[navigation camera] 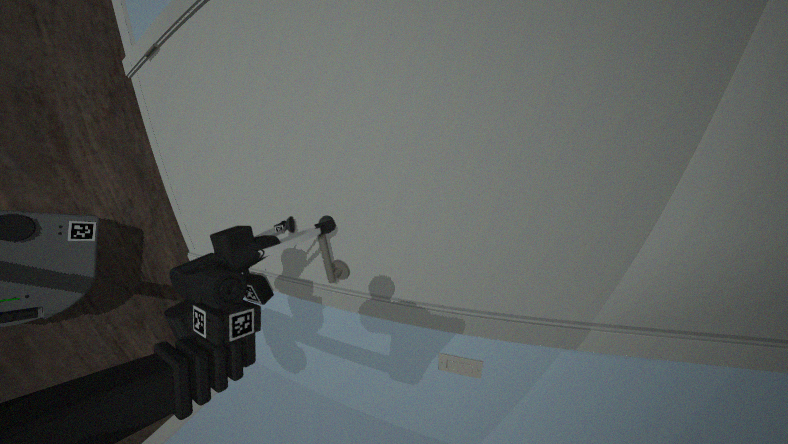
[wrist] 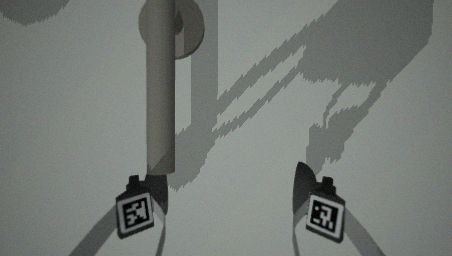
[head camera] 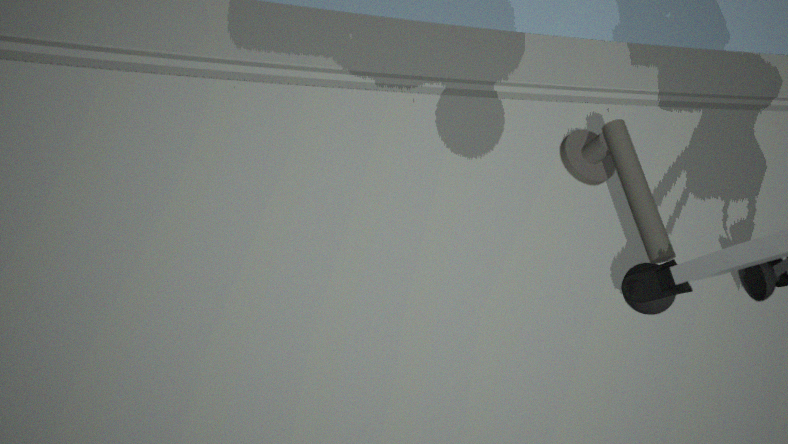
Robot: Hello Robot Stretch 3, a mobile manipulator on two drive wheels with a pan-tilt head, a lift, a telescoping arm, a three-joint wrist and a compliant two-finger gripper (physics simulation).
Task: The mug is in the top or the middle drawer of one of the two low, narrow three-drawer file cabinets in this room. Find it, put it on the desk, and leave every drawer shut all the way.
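Places are measured from the robot's base along level axes (x ahead, y left, z up), in metres.
Pixels of known places: gripper, between the fingertips: (navigation camera: 313, 222) (head camera: 683, 287); robot's base, origin of its link: (navigation camera: 15, 226).
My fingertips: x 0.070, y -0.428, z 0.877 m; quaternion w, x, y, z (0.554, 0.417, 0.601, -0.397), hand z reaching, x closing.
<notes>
For each thing: its top centre in the pictures, then the offset to it from my fingertips. "spot": a spot on its surface instead. Level surfaces: height alone.
- lever handle, a spot on its surface: (head camera: 638, 190) (navigation camera: 326, 259) spot: 0.081 m back, 0.009 m left, 0.054 m up
- switch plate, centre of its top: (navigation camera: 482, 370) 0.359 m back, 0.182 m right, 0.401 m up
- brown floor, height of its surface: 0.876 m down
The mug, the file cabinets and the desk do not show in these views. My gripper (head camera: 704, 284) (navigation camera: 308, 225) (wrist: 229, 179) is open, its two fingertips wide apart in front of a grey door. In the wrist view, the left fingertip overlaps the free end of a bar-shaped lever handle; whether they touch I cannot tell. The handle does not lie between the fingertips.
The lever handle (head camera: 638, 190) (navigation camera: 329, 257) (wrist: 161, 90) stands out from the grey door (head camera: 330, 275) (navigation camera: 441, 165) (wrist: 75, 125). Beyond the door frame is a blue wall (head camera: 562, 16) (navigation camera: 551, 402) with a switch plate (navigation camera: 460, 365). My base (navigation camera: 44, 253) stands on brown floor (navigation camera: 55, 110).
</notes>
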